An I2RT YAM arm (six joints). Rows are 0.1 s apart.
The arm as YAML. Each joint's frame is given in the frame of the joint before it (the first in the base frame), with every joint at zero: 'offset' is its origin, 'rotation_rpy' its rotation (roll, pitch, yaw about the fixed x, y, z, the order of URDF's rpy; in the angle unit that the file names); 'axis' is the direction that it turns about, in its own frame. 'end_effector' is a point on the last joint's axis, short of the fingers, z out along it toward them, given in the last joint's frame.
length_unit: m
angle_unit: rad
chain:
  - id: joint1
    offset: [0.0, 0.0, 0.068]
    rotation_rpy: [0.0, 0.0, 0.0]
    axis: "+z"
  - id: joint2
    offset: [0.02, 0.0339, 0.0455]
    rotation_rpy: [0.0, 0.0, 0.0]
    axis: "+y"
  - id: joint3
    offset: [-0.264, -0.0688, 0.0]
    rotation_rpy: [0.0, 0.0, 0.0]
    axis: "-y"
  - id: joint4
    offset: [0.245, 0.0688, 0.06]
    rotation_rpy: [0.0, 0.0, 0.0]
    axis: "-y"
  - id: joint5
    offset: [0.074, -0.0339, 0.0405]
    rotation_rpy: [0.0, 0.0, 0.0]
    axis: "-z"
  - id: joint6
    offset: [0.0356, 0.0, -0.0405]
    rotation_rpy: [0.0, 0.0, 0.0]
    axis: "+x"
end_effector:
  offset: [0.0, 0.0, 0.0]
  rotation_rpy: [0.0, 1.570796, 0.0]
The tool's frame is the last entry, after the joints.
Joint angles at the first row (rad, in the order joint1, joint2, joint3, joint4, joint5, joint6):
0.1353, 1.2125, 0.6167, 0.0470, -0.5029, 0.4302
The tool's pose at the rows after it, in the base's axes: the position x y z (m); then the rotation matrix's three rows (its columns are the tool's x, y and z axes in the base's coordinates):
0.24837, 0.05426, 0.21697; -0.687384, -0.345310, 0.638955; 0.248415, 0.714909, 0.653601; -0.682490, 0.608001, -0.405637
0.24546, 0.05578, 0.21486; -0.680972, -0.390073, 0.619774; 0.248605, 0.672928, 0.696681; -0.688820, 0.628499, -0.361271
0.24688, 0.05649, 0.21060; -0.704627, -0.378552, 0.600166; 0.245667, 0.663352, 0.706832; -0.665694, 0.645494, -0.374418
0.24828, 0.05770, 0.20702; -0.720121, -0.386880, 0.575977; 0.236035, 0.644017, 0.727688; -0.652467, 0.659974, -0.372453
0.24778, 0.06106, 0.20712; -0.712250, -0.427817, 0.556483; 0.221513, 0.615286, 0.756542; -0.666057, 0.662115, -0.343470
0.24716, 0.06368, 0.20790; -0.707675, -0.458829, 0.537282; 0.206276, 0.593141, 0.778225; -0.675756, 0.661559, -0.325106
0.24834, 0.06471, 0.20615; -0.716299, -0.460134, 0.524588; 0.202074, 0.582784, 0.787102; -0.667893, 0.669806, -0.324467
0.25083, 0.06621, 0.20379; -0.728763, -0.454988, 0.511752; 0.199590, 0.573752, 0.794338; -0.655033, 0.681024, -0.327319
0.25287, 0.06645, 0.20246; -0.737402, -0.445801, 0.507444; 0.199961, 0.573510, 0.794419; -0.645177, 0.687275, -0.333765
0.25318, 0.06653, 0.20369; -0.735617, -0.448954, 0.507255; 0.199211, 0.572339, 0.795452; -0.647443, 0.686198, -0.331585
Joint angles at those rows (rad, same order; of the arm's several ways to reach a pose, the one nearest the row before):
0.1365, 1.2190, 0.5983, 0.1087, -0.5951, 0.4226
0.1378, 1.2142, 0.5681, 0.1752, -0.6497, 0.4409
0.1380, 1.2332, 0.5704, 0.1666, -0.6656, 0.4474
0.1387, 1.2524, 0.5696, 0.1761, -0.6959, 0.4493
0.1486, 1.2565, 0.5600, 0.2181, -0.7286, 0.4500
0.1565, 1.2578, 0.5567, 0.2385, -0.7546, 0.4456
0.1584, 1.2701, 0.5584, 0.2439, -0.7677, 0.4494
0.1616, 1.2901, 0.5643, 0.2485, -0.7777, 0.4568
0.1611, 1.3030, 0.5714, 0.2433, -0.7792, 0.4597
0.1611, 1.3017, 0.5749, 0.2412, -0.7807, 0.4588

